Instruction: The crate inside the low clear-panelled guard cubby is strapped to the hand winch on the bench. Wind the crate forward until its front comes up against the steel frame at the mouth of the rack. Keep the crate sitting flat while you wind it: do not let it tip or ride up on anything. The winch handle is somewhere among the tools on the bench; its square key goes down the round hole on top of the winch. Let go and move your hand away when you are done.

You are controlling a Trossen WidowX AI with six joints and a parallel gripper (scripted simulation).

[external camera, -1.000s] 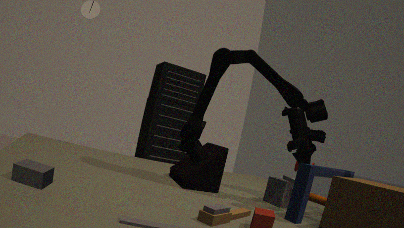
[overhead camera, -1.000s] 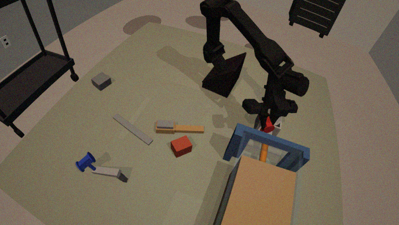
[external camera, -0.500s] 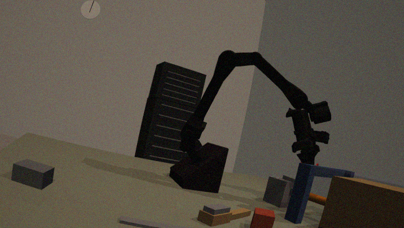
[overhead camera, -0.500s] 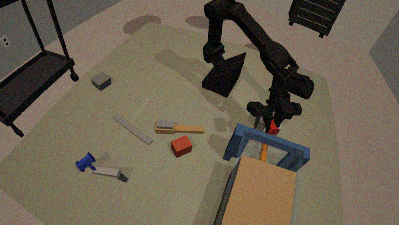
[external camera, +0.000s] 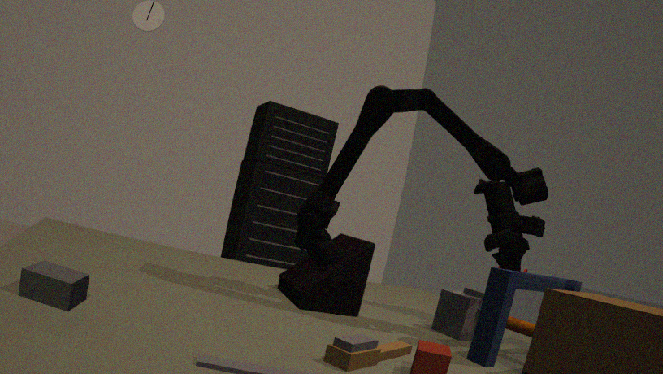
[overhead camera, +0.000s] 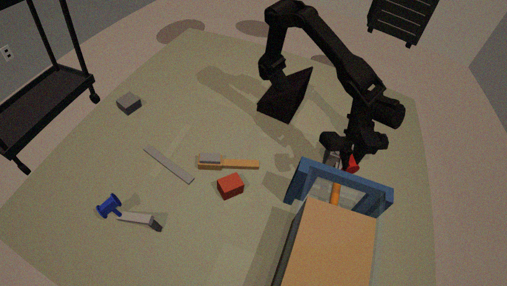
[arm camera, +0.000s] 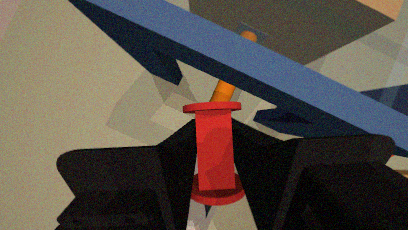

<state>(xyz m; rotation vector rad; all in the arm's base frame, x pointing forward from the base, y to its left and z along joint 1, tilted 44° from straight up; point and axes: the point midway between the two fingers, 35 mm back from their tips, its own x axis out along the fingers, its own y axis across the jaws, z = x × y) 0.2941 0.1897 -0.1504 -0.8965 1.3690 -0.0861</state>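
Now: gripper tip 5 cm past the red-knobbed winch handle and 3 cm above it. Round my gripper tip: grey winch 13 cm behind, 10 cm below, 1 cm to the right; then red knob 1 cm to the right, 1 cm behind; then brown crate 27 cm ahead, 9 cm below, 1 cm to the right.
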